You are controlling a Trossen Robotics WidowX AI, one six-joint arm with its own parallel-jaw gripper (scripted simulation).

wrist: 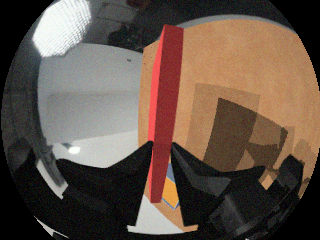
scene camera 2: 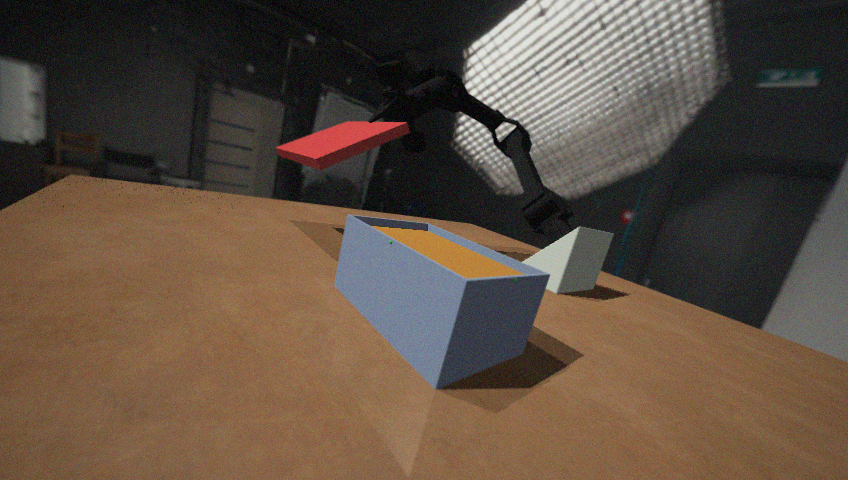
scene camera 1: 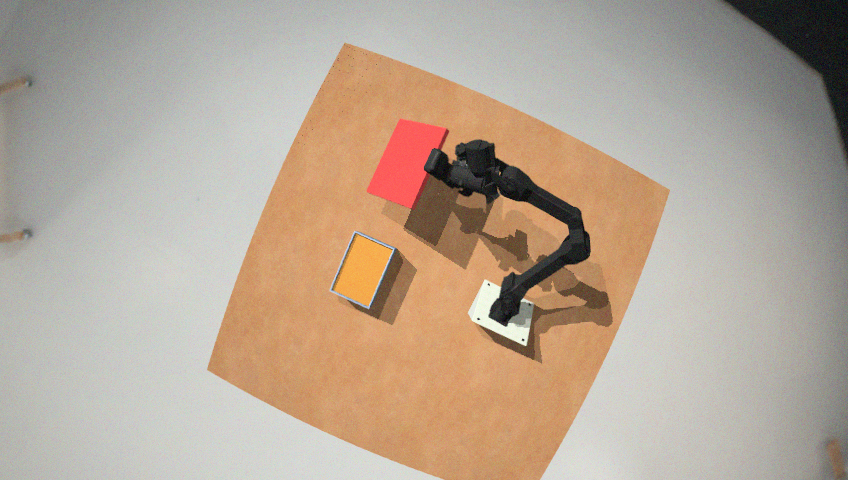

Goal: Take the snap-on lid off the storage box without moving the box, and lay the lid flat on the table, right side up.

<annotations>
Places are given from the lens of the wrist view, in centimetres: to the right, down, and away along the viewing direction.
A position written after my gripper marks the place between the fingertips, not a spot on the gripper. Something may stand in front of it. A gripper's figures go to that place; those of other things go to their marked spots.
my gripper (wrist: pixel 161 145): 0, 3, 9
red lid (wrist: pixel 164 94): 0, -2, 8
</annotations>
